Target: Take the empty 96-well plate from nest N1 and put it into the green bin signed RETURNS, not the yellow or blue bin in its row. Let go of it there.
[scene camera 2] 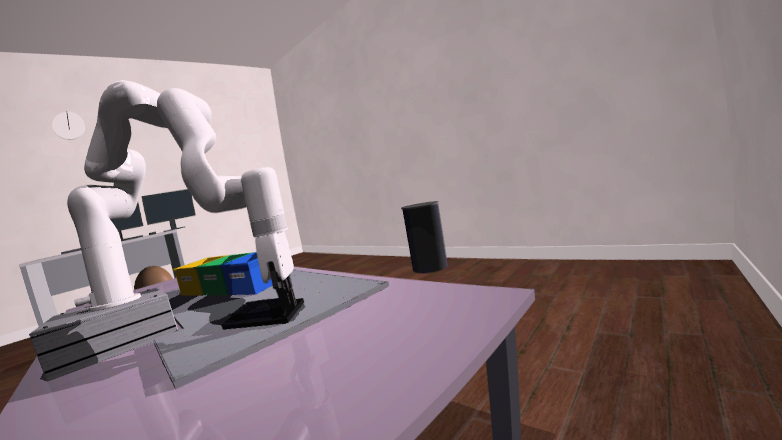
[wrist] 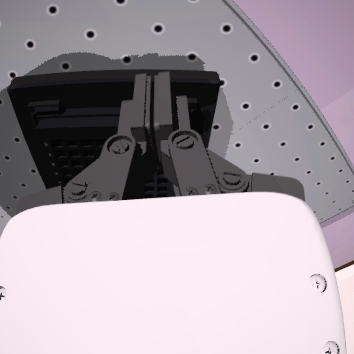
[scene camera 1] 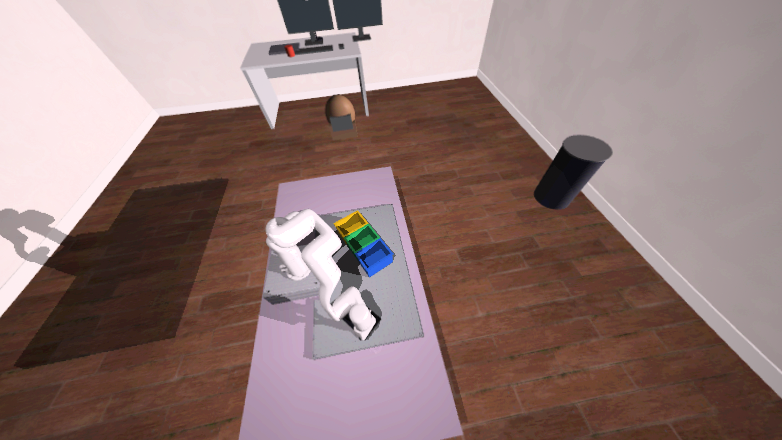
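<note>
The dark 96-well plate shows its well grid in the wrist view, inside a black nest; no nest label is readable. My gripper is shut with nothing between its fingers. It points down at the nest, its tips over the far part in the wrist view, right of the nest's middle; contact is unclear. The hand and fingers hide part of the plate. The green bin stands between the yellow bin and the blue bin. Its sign is too small to read.
The nest and bins stand on a grey perforated board on the pink table. The arm's base stands on a grey block beside the board. The blue bin is the nearest bin to the nest.
</note>
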